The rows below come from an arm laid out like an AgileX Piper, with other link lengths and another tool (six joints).
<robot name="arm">
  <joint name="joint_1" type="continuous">
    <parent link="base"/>
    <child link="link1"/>
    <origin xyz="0 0 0.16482" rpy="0 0 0"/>
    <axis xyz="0 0 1"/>
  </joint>
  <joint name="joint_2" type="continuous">
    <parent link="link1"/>
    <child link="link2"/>
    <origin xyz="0 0 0" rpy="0 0 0"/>
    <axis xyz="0 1 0"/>
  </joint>
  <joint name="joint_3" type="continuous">
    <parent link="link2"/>
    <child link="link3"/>
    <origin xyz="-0.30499 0 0.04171" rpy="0 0 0"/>
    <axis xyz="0 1 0"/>
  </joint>
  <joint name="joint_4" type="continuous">
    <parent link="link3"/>
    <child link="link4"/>
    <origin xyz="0.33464 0 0.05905" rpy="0 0 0"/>
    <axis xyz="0.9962 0 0.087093"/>
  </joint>
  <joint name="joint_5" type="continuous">
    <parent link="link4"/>
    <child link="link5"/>
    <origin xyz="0 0 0" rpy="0 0 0"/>
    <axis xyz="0 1 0"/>
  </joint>
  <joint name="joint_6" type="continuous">
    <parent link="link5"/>
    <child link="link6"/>
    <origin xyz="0.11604 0 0.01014" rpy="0 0 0"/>
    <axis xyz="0.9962 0 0.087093"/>
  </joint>
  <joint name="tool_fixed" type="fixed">
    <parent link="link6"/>
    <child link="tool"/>
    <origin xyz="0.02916 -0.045 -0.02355" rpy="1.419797 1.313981 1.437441"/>
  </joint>
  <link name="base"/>
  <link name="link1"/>
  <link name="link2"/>
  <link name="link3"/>
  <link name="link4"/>
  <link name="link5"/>
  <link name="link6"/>
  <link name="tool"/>
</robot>
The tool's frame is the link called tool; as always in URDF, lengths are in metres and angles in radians. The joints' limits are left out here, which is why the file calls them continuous.
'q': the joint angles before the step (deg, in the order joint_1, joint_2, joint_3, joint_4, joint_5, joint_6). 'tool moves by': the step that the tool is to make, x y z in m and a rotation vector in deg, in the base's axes. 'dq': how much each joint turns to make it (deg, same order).
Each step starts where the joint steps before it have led.
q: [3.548 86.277 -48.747 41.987 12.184 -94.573]
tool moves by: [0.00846 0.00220 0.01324 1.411 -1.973 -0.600]
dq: [0.202 0.227 -2.001 2.391 -0.215 -0.899]
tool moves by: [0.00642 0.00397 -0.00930 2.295 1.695 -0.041]
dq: [0.034 2.014 -1.292 3.118 1.415 -1.049]
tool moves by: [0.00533 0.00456 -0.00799 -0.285 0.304 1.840]
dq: [0.094 1.616 -0.421 5.162 0.467 -6.495]
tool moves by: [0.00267 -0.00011 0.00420 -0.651 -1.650 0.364]
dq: [0.001 0.001 -0.076 4.160 -0.969 -5.136]
